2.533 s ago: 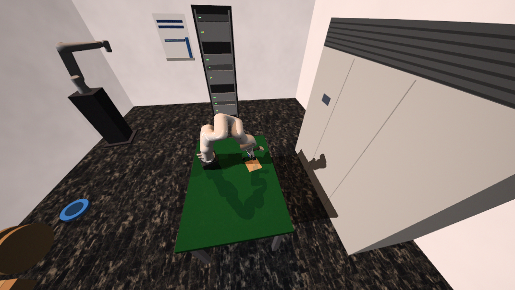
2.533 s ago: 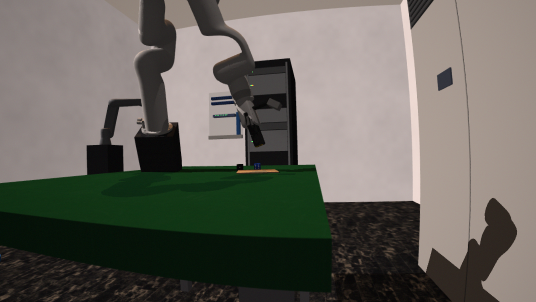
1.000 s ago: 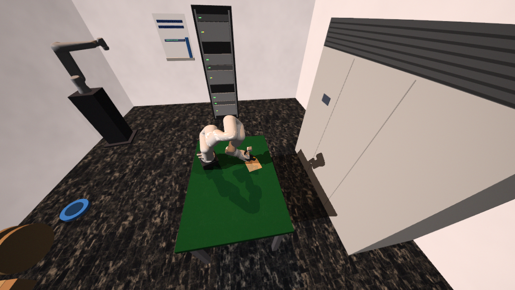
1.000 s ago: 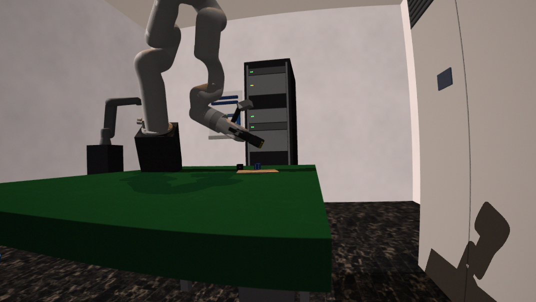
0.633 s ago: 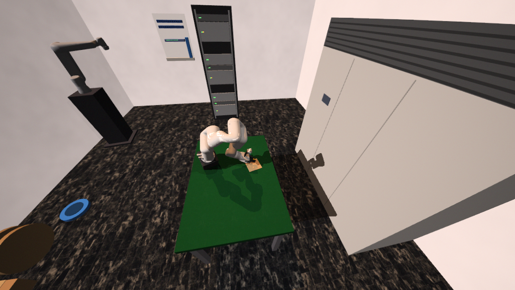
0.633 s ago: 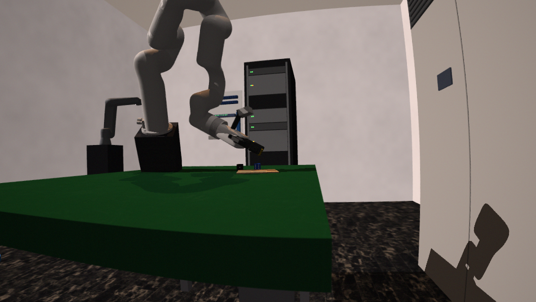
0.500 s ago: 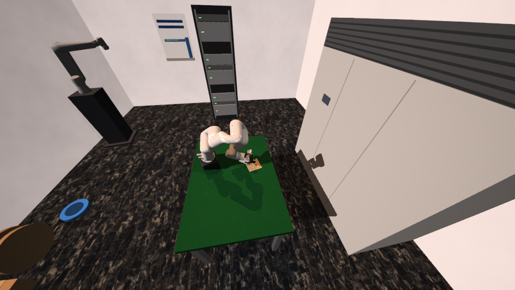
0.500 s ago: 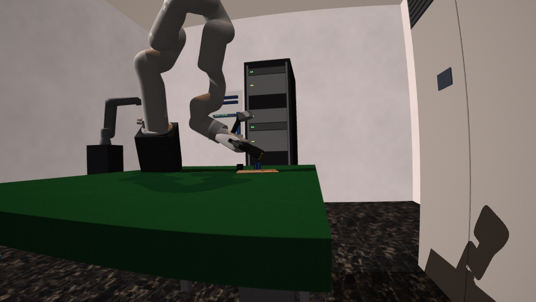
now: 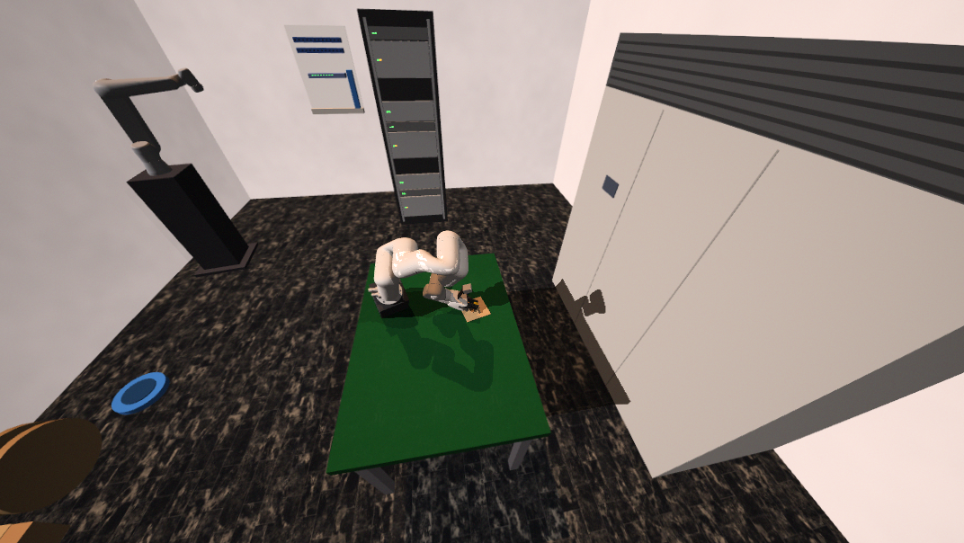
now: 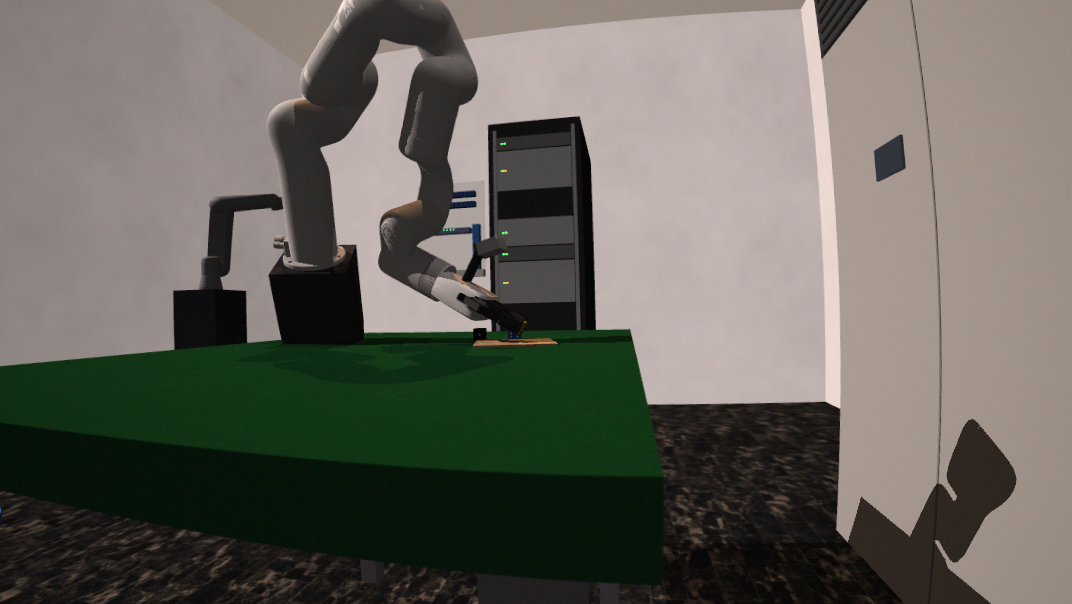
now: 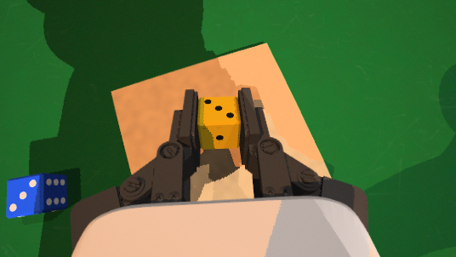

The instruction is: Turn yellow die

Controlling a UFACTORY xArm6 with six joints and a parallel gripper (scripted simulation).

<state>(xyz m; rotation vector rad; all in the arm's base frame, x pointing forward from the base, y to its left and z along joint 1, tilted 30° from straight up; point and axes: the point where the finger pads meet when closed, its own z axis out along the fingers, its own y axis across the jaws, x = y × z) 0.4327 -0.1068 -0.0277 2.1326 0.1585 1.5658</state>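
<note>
Right now the yellow die is 10 mm below my hand and 10 mm ahead of it. From my hand the other things lie so: black die (110 mm to the left, 80 mm behind, 30 mm below); blue die (130 mm to the left, 30 mm below, 10 mm behind); mat (40 mm below).
</note>
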